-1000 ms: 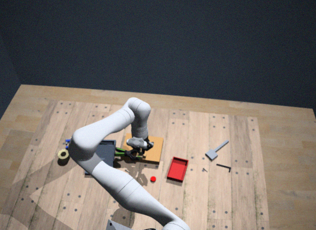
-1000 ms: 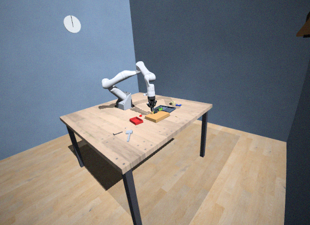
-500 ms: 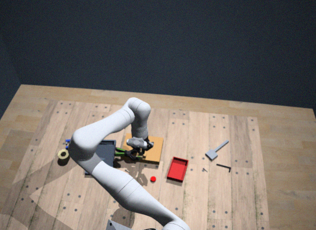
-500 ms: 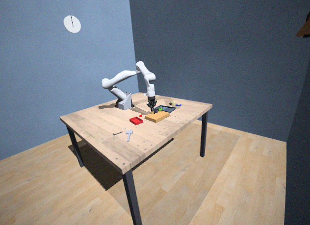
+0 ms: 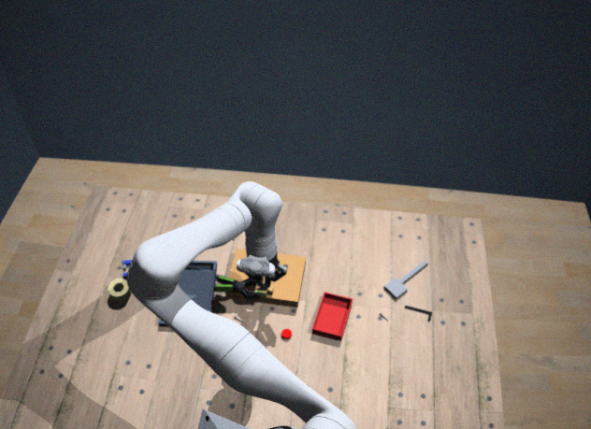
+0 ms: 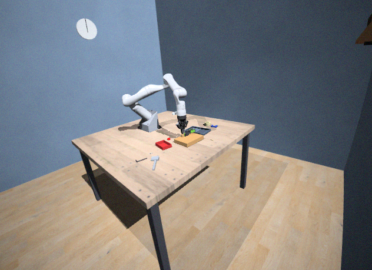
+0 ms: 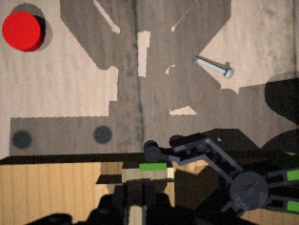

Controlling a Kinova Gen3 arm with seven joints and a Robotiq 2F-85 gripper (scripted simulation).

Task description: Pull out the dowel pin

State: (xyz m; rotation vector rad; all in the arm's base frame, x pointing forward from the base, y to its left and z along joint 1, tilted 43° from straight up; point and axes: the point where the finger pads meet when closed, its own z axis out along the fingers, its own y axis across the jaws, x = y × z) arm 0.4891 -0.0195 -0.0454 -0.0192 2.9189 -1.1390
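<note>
Now: hand 2 cm above the dowel pin. Also, from my hand: bench board 6 cm ahead, 1 cm to the left, 5 cm below; wooden block 4 cm below; red disc 10 cm behind, 8 cm to the right, 7 cm below.
</note>
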